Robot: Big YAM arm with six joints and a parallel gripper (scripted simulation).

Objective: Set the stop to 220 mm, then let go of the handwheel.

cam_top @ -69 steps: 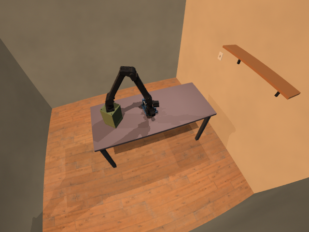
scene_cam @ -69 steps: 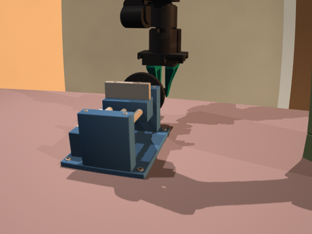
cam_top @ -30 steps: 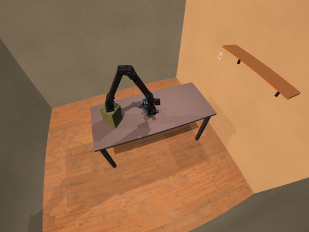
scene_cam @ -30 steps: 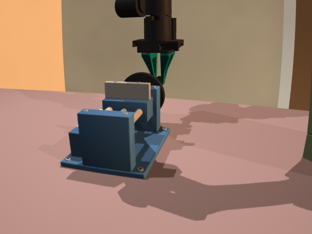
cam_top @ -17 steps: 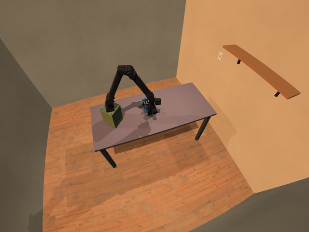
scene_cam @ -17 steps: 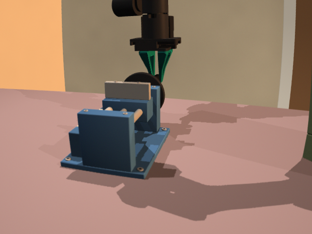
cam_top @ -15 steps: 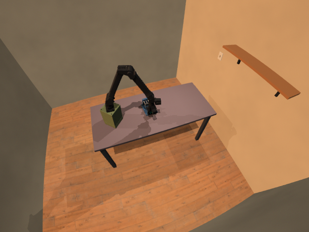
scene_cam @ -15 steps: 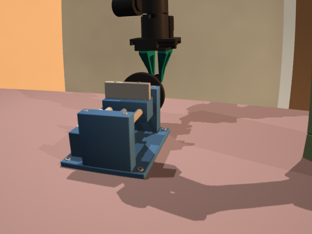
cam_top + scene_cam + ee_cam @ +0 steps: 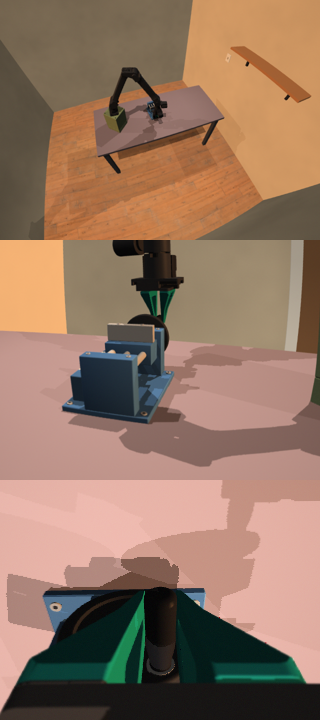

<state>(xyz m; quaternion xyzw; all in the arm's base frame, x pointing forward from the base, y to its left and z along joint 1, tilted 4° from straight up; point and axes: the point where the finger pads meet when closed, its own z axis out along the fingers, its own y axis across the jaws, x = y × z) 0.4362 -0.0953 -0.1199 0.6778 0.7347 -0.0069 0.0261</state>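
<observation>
The grey stop plate lies 2 cm ahead of my hand, 14 cm to the left of it and 1 cm below it. From my hand the other things lie so: black crank handle: 1 cm to the left.
</observation>
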